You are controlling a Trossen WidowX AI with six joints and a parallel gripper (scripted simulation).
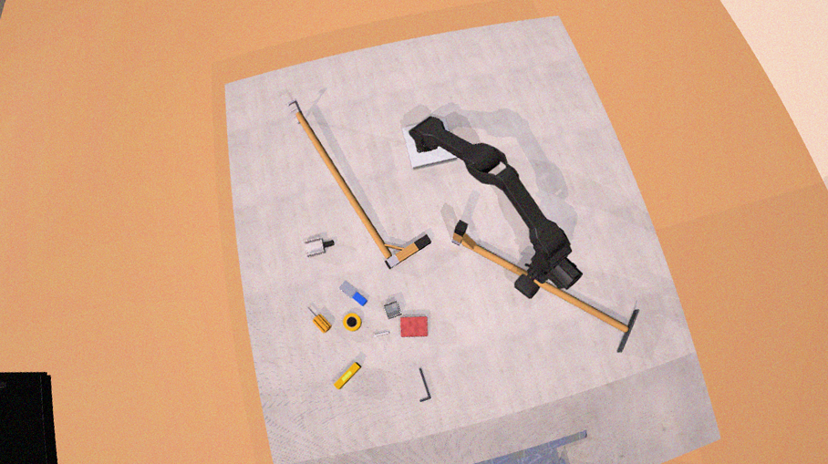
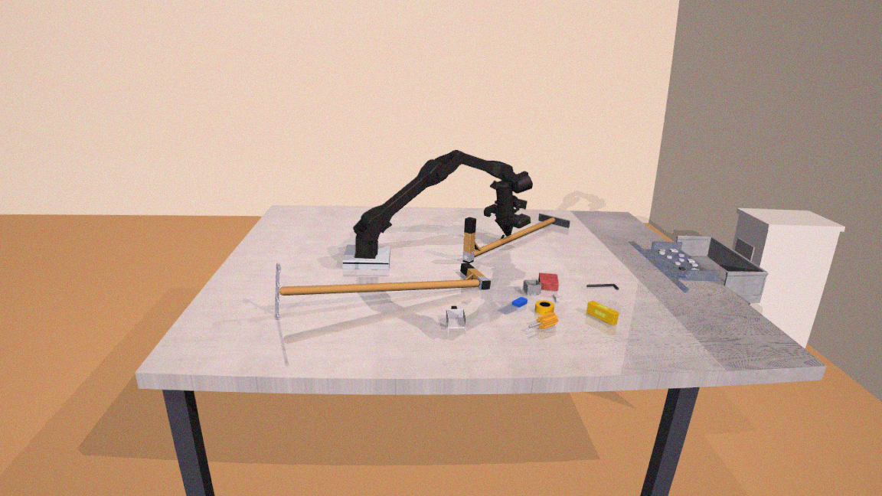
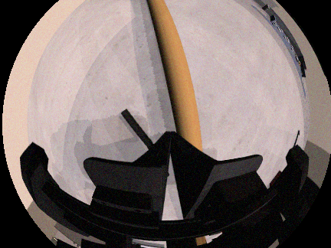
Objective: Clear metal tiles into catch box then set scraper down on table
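The long scraper is 20 mm ahead of my gripper tip and 50 mm above it. Round my gripper tip: grey box (440 mm to the right, 10 mm below); hex key (240 mm ahead, 400 mm to the right, 10 mm below); red block (60 mm ahead, 390 mm to the right).
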